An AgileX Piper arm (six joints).
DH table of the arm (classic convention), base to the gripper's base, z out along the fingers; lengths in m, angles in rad. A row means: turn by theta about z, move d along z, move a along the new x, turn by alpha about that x. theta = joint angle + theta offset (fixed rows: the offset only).
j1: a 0, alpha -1.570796, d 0.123, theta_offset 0
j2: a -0.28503, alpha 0, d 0, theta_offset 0.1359
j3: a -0.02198, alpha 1.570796, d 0, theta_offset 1.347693
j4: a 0, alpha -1.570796, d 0.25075, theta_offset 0
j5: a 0, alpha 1.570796, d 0, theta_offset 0
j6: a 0, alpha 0, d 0.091, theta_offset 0
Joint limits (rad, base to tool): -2.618..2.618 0..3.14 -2.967..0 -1.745..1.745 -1.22..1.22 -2.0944..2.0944
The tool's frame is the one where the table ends.
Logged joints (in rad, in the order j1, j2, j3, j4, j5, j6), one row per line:
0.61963 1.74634 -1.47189 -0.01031 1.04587 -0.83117
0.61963 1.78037 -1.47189 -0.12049 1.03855 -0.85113
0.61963 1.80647 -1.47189 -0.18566 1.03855 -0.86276
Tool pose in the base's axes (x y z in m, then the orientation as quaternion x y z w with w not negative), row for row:
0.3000 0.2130 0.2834 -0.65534 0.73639 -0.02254 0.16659
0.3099 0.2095 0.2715 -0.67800 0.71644 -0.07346 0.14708
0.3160 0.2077 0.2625 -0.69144 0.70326 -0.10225 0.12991
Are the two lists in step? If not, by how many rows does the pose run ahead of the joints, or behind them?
They are in step.
